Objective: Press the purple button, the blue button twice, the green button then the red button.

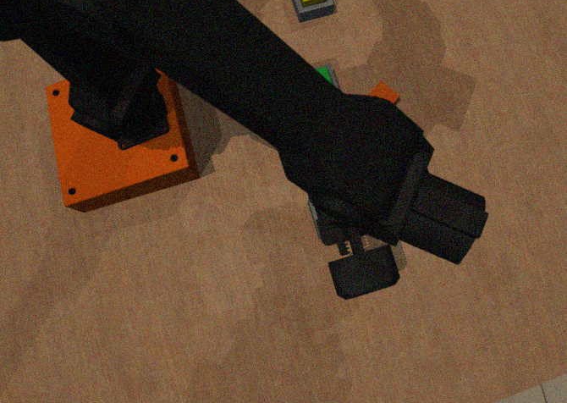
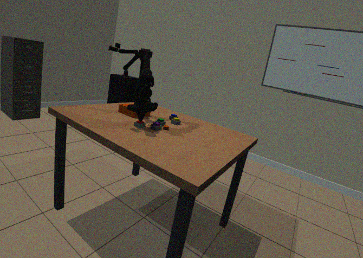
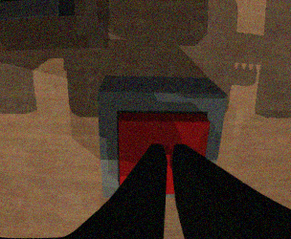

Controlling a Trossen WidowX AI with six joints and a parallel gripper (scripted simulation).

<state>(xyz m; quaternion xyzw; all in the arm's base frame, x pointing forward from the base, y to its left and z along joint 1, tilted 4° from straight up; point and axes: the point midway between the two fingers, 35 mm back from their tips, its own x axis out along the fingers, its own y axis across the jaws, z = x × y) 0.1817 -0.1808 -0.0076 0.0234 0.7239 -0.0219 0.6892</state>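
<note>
My gripper tip is now 10 mm above the red button. Also, from my gripper tip: purple button 80 mm ahead, 60 mm to the left; then orange block 110 mm ahead, 120 mm to the left, 20 mm below; then green button 40 mm ahead, 160 mm to the left.
</note>
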